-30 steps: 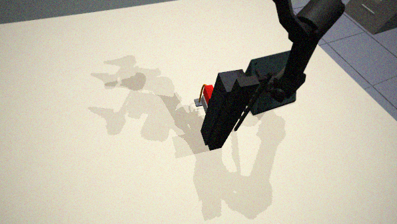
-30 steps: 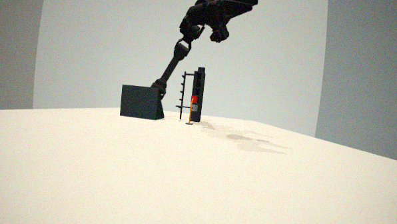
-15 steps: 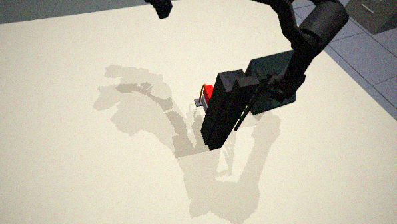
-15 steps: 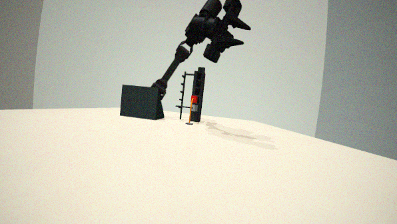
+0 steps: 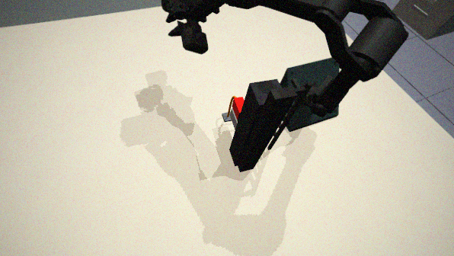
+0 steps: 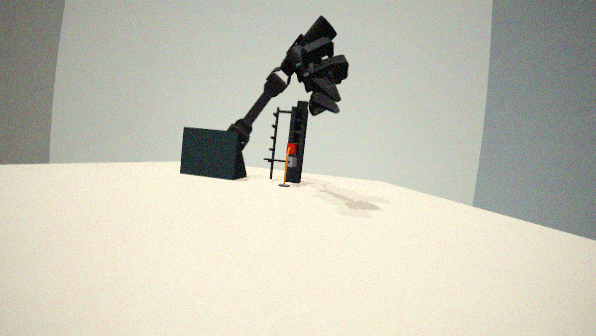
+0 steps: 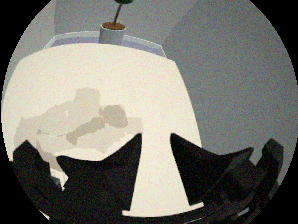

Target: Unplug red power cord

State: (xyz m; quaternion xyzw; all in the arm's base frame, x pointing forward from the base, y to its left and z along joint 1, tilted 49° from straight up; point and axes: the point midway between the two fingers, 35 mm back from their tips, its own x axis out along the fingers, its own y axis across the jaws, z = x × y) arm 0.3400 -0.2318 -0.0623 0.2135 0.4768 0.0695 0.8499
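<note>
Right now my gripper tip is 12 cm past the red plug, 24 cm to the right of it and 8 cm above it. Also, from my gripper tip: thin black rack 20 cm behind, 31 cm to the left, 7 cm below.
</note>
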